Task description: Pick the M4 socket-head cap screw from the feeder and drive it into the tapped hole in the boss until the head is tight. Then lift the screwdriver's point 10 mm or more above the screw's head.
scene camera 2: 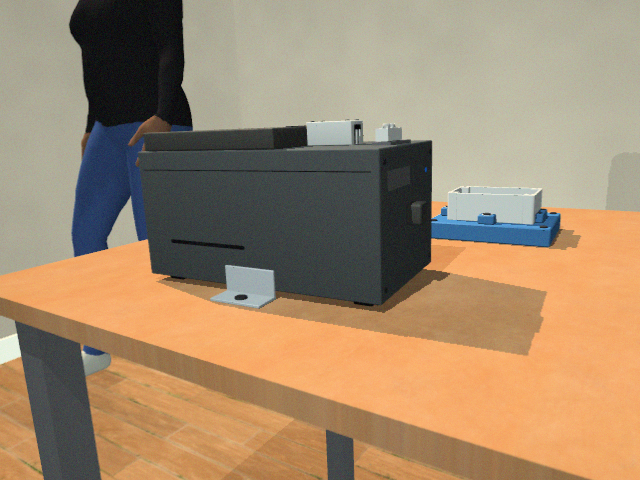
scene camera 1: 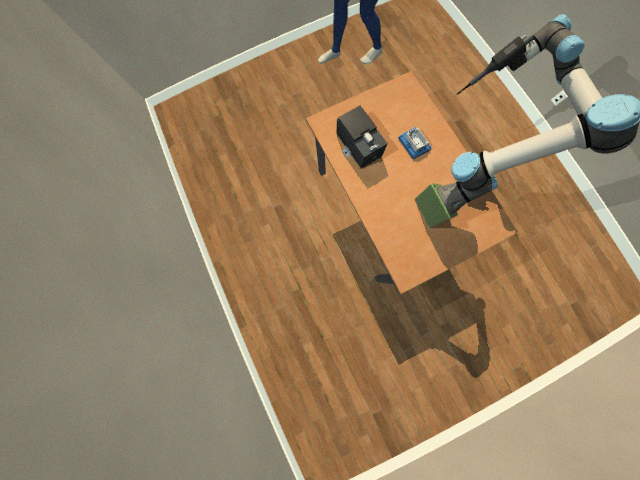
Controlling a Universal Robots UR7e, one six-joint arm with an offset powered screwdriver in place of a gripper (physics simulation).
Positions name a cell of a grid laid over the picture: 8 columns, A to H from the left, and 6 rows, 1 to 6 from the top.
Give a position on a dark lid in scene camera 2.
At D2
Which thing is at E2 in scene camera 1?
A dark lid.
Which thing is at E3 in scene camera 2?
A dark screw feeder.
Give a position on a blue fixture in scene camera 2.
At G3
